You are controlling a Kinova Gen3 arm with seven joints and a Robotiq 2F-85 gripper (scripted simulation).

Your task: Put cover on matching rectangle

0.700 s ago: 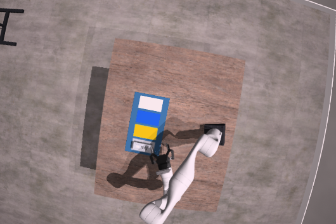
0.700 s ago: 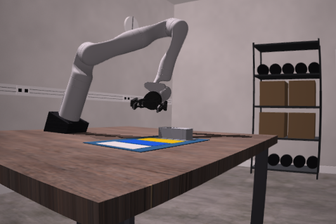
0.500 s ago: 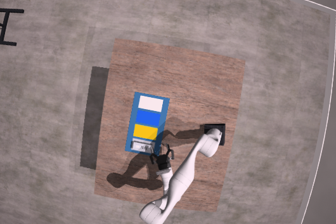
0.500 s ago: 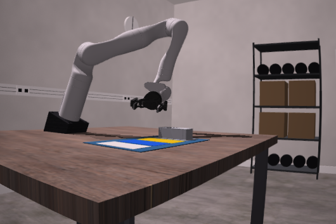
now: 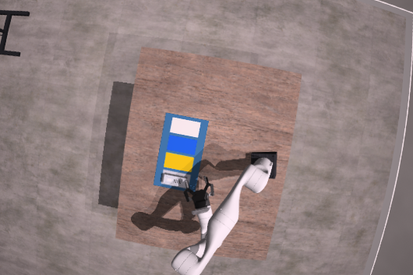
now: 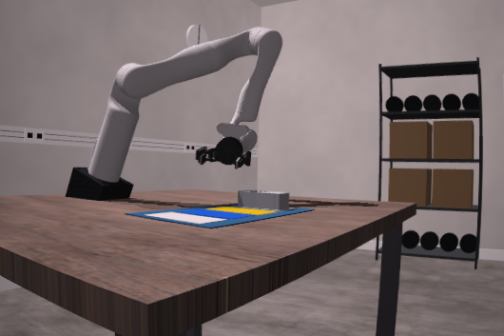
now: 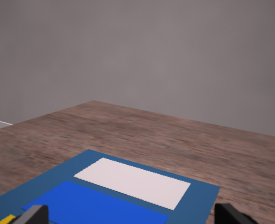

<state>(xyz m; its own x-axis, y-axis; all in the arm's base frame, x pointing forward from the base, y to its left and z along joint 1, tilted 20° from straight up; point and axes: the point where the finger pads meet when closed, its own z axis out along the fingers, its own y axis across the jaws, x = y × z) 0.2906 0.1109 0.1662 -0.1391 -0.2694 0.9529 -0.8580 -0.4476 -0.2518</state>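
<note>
Now: hand 100 mm short of the cover, 90 mm above it and 50 mm to the right of it. Round my hand: dark blue mat 150 mm ahead, 110 mm below, 90 mm to the right; yellow rectangle 110 mm below, 110 mm ahead, 40 mm to the right; blue rectangle 140 mm to the right, 110 mm below, 110 mm ahead.
</note>
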